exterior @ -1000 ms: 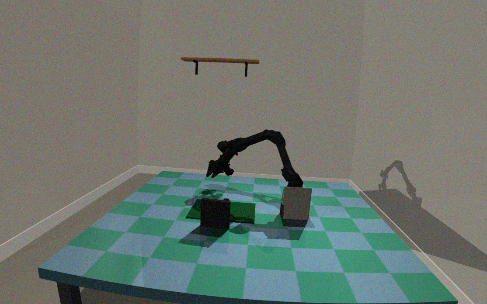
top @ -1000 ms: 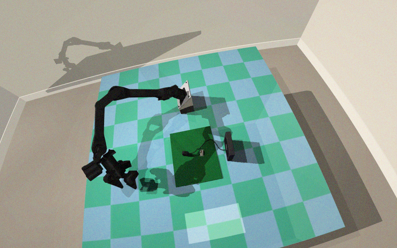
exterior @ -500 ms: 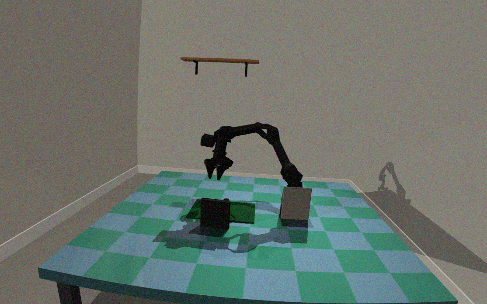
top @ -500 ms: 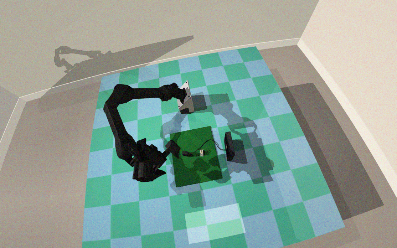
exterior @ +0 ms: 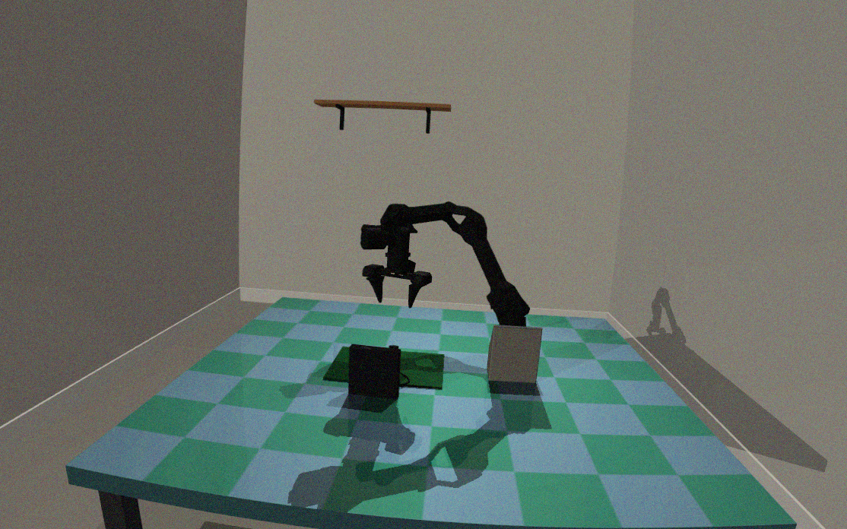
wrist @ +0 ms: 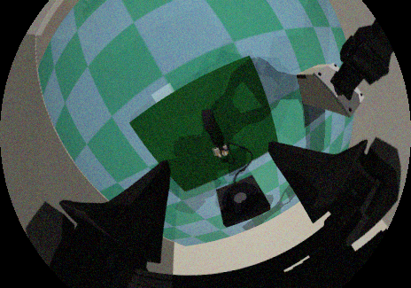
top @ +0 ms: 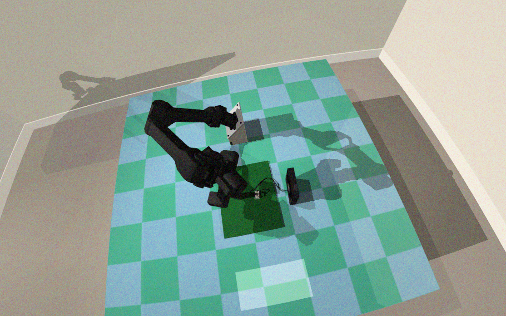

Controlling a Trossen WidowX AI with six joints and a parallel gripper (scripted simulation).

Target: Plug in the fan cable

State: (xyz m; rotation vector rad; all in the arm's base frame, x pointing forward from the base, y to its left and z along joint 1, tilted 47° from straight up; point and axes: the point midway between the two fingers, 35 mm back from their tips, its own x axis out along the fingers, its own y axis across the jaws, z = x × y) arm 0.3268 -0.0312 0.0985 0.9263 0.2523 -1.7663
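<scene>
My gripper tip is now 140 mm above the black plug and 10 mm to the right of it. The rest, counted from my gripper tip: dark green board (180 mm below, 50 mm to the left, 10 mm ahead); black fan (220 mm to the left, 100 mm below, 50 mm ahead).
</scene>
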